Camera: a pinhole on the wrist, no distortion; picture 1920 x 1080 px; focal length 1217.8 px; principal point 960.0 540.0 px. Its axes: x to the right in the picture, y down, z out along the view. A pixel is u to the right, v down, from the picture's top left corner.
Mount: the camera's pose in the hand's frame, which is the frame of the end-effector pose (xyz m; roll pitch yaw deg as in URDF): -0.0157 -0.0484 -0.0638 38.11 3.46 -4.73
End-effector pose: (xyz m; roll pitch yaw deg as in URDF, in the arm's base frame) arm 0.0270 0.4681 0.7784 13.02 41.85 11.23
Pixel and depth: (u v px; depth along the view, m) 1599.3 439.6 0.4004
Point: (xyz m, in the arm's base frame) 0.3275 0.1407 0.7536
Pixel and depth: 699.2 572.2 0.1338
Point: 0.0308 0.3332 0.8196
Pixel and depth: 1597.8 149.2 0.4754
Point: 0.3410 0.0053 0.6998
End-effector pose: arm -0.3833 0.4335 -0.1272 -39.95 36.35 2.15
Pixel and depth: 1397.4 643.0 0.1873
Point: -0.2386 0.3753 -0.0217
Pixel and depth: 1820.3 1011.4 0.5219
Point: 0.2069 0.5565 0.0566
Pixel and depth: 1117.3 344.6 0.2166
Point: -0.2545 0.3292 0.0291
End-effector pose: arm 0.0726 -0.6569 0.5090 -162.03 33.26 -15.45
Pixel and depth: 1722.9 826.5 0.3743
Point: 0.2365 -0.3881 0.2300
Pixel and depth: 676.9 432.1 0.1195
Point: 0.0793 -0.5240 0.5467
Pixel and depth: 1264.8 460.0 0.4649
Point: 0.1874 -0.2357 0.3330
